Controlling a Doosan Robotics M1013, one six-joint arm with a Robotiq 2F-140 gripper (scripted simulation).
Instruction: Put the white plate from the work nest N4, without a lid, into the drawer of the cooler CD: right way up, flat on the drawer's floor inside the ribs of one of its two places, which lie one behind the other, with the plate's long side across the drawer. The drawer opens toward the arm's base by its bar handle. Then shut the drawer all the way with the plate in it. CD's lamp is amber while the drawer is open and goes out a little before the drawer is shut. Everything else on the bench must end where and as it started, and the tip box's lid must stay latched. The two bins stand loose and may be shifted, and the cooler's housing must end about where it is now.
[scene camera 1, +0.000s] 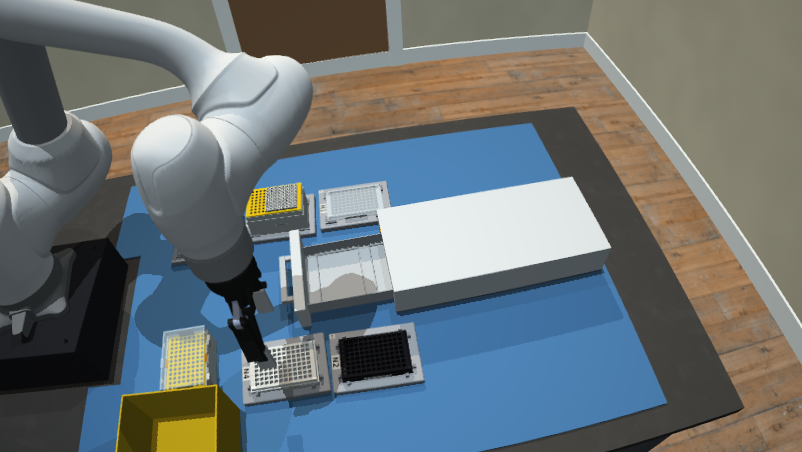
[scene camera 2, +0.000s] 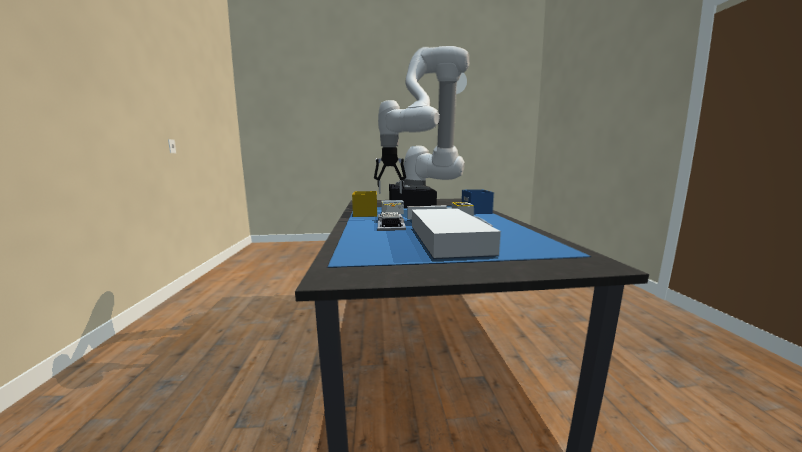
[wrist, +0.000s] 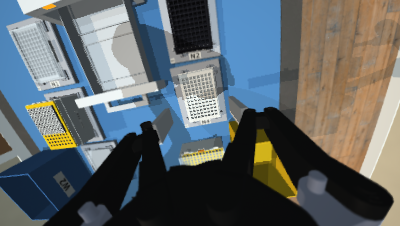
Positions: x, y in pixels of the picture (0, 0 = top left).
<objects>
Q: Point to a yellow bin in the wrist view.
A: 268, 169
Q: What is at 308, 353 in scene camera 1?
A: A white plate.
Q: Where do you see a white plate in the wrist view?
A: At 199, 90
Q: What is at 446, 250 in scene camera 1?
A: A white cooler CD.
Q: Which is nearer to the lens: the black plate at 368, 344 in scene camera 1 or the clear plate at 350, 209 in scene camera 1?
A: The black plate.
</objects>
